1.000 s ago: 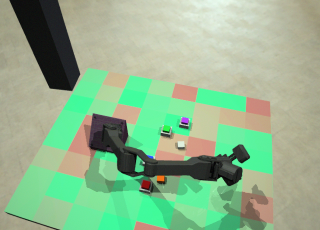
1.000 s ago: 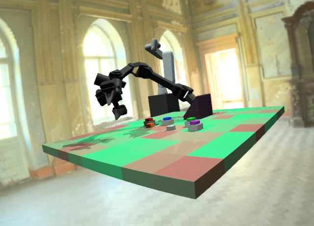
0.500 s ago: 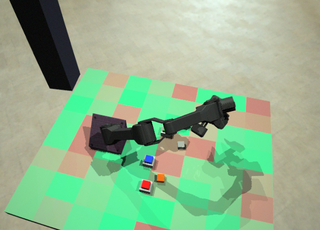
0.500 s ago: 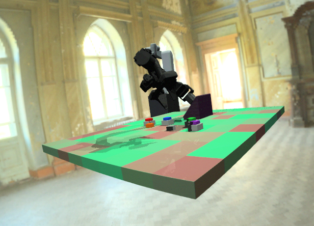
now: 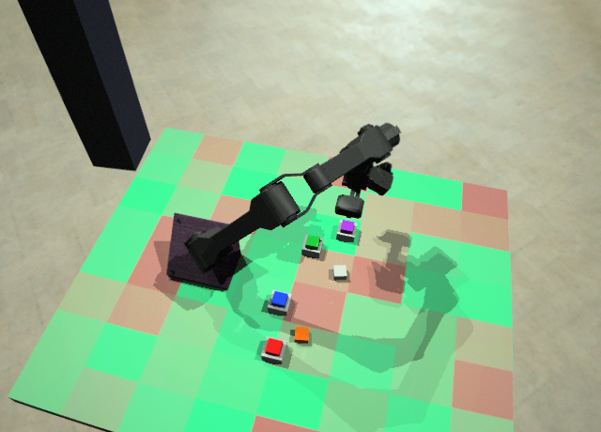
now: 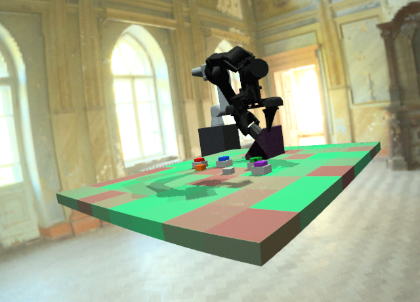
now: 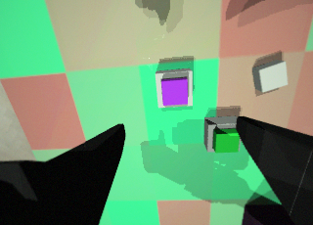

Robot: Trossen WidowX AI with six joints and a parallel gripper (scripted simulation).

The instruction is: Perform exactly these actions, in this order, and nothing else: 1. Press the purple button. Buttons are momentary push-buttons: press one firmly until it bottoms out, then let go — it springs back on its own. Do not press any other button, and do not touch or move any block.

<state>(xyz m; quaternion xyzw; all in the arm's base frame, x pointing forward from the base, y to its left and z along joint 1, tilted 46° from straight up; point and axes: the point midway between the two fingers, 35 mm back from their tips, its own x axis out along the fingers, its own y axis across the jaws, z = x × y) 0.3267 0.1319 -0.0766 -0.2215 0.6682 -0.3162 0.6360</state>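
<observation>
My gripper tip is 100 mm above the purple button. Round my gripper tip: orange block (310 mm to the right, 120 mm below, 80 mm behind); blue button (240 mm to the right, 150 mm behind, 100 mm below); green button (100 mm below, 90 mm behind, 60 mm to the right).
</observation>
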